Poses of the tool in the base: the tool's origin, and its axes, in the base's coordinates. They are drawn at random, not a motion.
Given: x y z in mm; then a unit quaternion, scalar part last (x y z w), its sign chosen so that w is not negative.
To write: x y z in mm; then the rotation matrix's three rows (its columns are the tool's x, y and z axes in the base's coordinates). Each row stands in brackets. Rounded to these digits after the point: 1 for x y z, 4 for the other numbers.
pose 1, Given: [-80.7, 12.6, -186.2, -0.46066, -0.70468, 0.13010, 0.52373]
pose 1, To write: [-80.7, 12.6, -186.2], [[-0.0270, 0.5130, -0.8580], [0.7855, 0.5417, 0.2992], [0.6183, -0.6659, -0.4176]]
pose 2, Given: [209.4, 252.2, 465.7, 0.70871, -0.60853, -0.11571, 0.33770]
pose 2, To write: [209.4, 252.2, 465.7], [[0.2326, -0.7844, -0.5750], [-0.9407, -0.0313, -0.3378], [0.2470, 0.6195, -0.7451]]
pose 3, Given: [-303.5, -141.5, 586.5, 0.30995, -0.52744, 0.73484, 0.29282]
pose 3, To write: [-303.5, -141.5, 586.5], [[-0.6364, -0.7573, 0.1466], [0.1034, -0.2721, -0.9567], [0.7644, -0.5937, 0.2515]]
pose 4, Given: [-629.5, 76.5, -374.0, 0.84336, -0.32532, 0.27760, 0.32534]
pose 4, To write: [-629.5, 76.5, -374.0], [[0.6342, -0.7294, 0.2566], [-0.3681, -0.5766, -0.7294], [0.6799, 0.3681, -0.6342]]
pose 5, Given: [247.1, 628.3, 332.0, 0.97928, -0.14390, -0.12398, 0.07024]
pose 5, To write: [247.1, 628.3, 332.0], [[0.9278, -0.2644, -0.2630], [-0.2993, -0.9487, -0.1019], [-0.2226, 0.1733, -0.9594]]
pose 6, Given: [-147.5, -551.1, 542.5, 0.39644, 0.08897, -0.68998, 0.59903]
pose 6, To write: [-147.5, -551.1, 542.5], [[0.0320, 0.8972, -0.4405], [-0.7561, -0.2665, -0.5977], [-0.6537, 0.3522, 0.6698]]
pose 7, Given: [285.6, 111.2, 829.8, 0.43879, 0.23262, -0.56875, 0.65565]
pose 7, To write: [285.6, 111.2, 829.8], [[0.2448, 0.9499, -0.1941], [-0.5417, -0.0320, -0.8400], [-0.8042, 0.3108, 0.5067]]
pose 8, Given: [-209.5, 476.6, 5.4, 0.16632, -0.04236, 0.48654, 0.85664]
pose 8, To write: [-209.5, 476.6, 5.4], [[0.5230, -0.8477, 0.0893], [0.8195, 0.4712, -0.3262], [0.2344, 0.2437, 0.9411]]
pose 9, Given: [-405.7, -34.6, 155.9, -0.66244, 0.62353, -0.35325, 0.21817]
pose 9, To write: [-405.7, -34.6, 155.9], [[-0.0272, -0.6720, 0.7401], [-0.9802, -0.1272, -0.1515], [0.1959, -0.7296, -0.6552]]
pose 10, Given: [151.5, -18.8, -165.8, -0.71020, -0.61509, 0.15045, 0.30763]
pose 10, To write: [151.5, -18.8, -165.8], [[0.1981, 0.7811, -0.5921], [0.9662, -0.0540, 0.2519], [0.1647, -0.6220, -0.7655]]
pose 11, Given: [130.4, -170.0, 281.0, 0.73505, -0.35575, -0.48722, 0.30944]
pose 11, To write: [130.4, -170.0, 281.0], [[0.2721, -0.2215, -0.9364], [-0.8245, -0.5554, -0.1083], [-0.4961, 0.8016, -0.3337]]
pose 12, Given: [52.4, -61.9, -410.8, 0.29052, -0.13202, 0.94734, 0.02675]
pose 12, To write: [52.4, -61.9, -410.8], [[-0.8298, -0.1274, 0.5434], [-0.0260, -0.9637, -0.2657], [0.5575, -0.2346, 0.7963]]
